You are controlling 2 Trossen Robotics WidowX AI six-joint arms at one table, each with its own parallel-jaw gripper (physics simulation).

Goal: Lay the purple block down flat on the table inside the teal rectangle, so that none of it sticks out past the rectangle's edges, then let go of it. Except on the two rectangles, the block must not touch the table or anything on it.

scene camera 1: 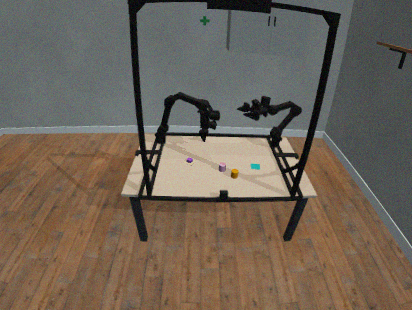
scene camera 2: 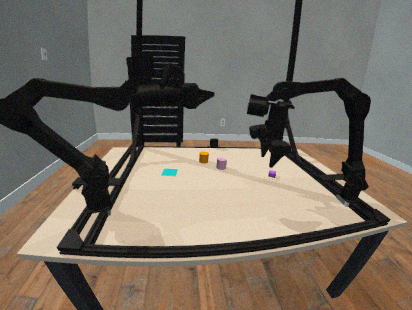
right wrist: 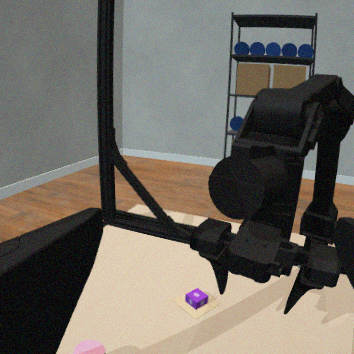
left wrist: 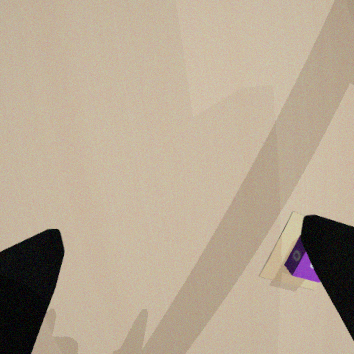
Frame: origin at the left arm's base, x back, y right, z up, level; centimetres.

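Where they show: left gripper, fingertip midpoint: [scene camera 1: 205,138] [scene camera 2: 266,161] [right wrist: 252,302] [left wrist: 183,235]; right gripper, fingertip midpoint: [scene camera 1: 240,111] [scene camera 2: 206,93] [right wrist: 222,225]; left arm's base at its link origin: [scene camera 1: 160,141] [scene camera 2: 348,197]; right arm's base at its link origin: [scene camera 1: 274,145] [scene camera 2: 98,205].
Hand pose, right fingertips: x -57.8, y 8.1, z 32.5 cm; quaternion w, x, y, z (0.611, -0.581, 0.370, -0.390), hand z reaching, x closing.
Each offset is from my right fingertips to the top centre of the thing. "spot": to the spot under its first point. Level surfaces: height alone.
The purple block @(dx +32.2, dy +12.8, dz -32.5 cm) [scene camera 1: 190,160] [scene camera 2: 272,174] [right wrist: 196,298] rests on a pale yellowish rectangle @(spot: dx +30.8, dy +15.4, dz -34.2 cm) [right wrist: 181,301]. In the left wrist view the block [left wrist: 305,269] is partly hidden by the right-hand finger. The teal rectangle @(spot: dx -13.6, dy +13.4, dz -34.2 cm) [scene camera 1: 255,166] [scene camera 2: 169,172] lies bare on the table, on the right in scene camera 1. My left gripper [scene camera 1: 208,133] [scene camera 2: 268,160] [left wrist: 183,235] [right wrist: 252,302] is open and empty, pointing down above the table near the block, which is off to one side of the finger gap. My right gripper [scene camera 1: 242,112] [scene camera 2: 213,94] is open and empty, held level high above the table.
A pink cylinder @(dx +9.5, dy +19.8, dz -29.8 cm) [scene camera 1: 222,167] [scene camera 2: 221,163] [right wrist: 90,347] and an orange cylinder @(dx +1.4, dy +26.0, dz -29.9 cm) [scene camera 1: 234,173] [scene camera 2: 204,157] stand between the block and the teal rectangle, the orange one nearer the front in scene camera 1. Black rails and posts frame the table @(dz -34.4 cm) [scene camera 1: 170,187] [scene camera 2: 200,220].
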